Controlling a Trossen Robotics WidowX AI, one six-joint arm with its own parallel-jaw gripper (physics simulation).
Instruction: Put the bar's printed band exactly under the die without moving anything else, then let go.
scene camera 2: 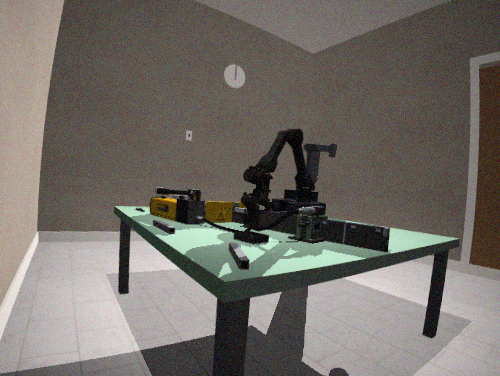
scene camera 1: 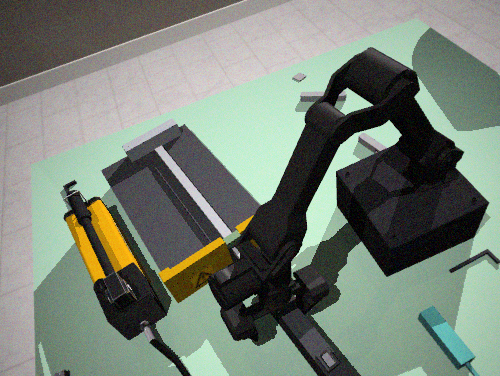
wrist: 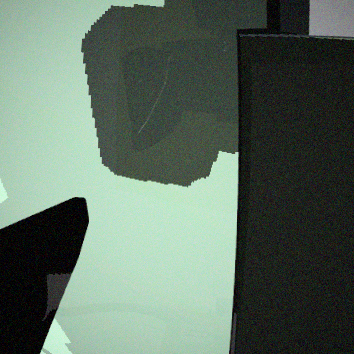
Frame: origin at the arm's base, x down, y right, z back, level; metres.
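Where they show: gripper, fingertip midpoint: (scene camera 2: 258, 222) (scene camera 1: 277, 328) (wrist: 210, 211); arm's base, origin of the base link: (scene camera 2: 304, 200) (scene camera 1: 427, 174).
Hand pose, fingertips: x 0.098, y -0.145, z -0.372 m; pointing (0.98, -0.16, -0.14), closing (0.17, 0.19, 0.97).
Observation:
Each offset is from my fingertips to the top centre of the thing. "spot": to the spot under its first point. Level surfaces: height alone.
The long bar (scene camera 1: 192, 192) lies along the dark grey bed {dx -0.028 m} (scene camera 1: 151, 220). Its far part is light grey and its near part (scene camera 1: 304, 336) (scene camera 2: 252, 236) is dark. Its pale green printed band {spot: dx -0.071, dy +0.176, dz -0.027 m} (scene camera 1: 231, 237) shows at the edge of the yellow die block {spot: dx -0.063, dy +0.148, dz -0.117 m} (scene camera 1: 192, 266) (scene camera 2: 219, 211), on the arm's side. My gripper (scene camera 1: 274, 302) (wrist: 207, 207) is open and empty. It is low over the table and straddles the bar's dark part just in front of the die. In the wrist view the dark bar (wrist: 295, 193) fills the right side and hides the right finger.
A yellow and black hand pump {spot: dx -0.062, dy +0.288, dz -0.289 m} (scene camera 1: 103, 239) (scene camera 2: 174, 207) with a hose {spot: dx -0.003, dy +0.039, dz -0.213 m} (scene camera 1: 163, 347) lies left of the bed. Small grey bars {dx +0.002, dy +0.590, dz +0.341 m} (scene camera 1: 319, 96) {dx +0.002, dy +0.336, dz +0.380 m} (scene camera 1: 371, 142) and a teal block {spot: dx -0.006, dy -0.085, dz +0.252 m} (scene camera 1: 429, 321) lie near the robot base (scene camera 1: 390, 209). Loose dark bars {dx +0.002, dy -0.428, dz -0.326 m} (scene camera 2: 239, 255) {dx +0.002, dy -0.020, dz -0.408 m} (scene camera 2: 163, 226) lie near the table's front.

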